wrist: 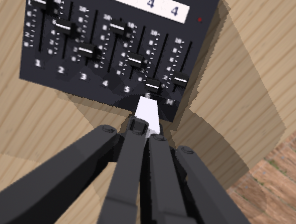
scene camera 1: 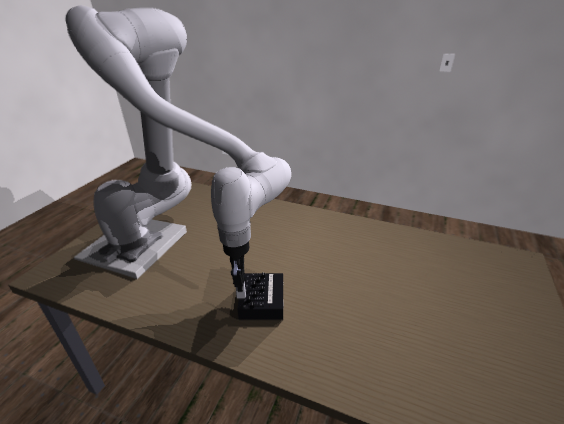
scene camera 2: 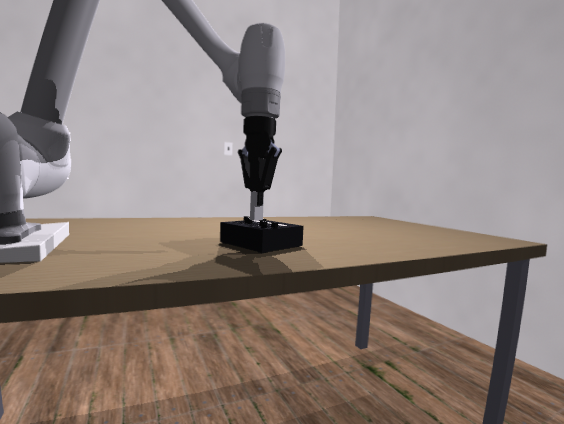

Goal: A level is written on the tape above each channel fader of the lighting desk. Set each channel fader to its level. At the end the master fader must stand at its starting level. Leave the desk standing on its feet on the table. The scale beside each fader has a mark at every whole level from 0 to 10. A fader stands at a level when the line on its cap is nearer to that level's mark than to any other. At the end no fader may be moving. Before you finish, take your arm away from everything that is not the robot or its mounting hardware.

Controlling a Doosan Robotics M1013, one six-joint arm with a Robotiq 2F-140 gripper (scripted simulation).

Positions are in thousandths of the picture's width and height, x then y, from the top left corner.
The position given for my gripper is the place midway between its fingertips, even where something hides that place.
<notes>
I see my gripper (scene camera 2: 455,518).
My gripper also shows in the wrist view (wrist: 488,498) and in scene camera 1 (scene camera 1: 428,699).
</notes>
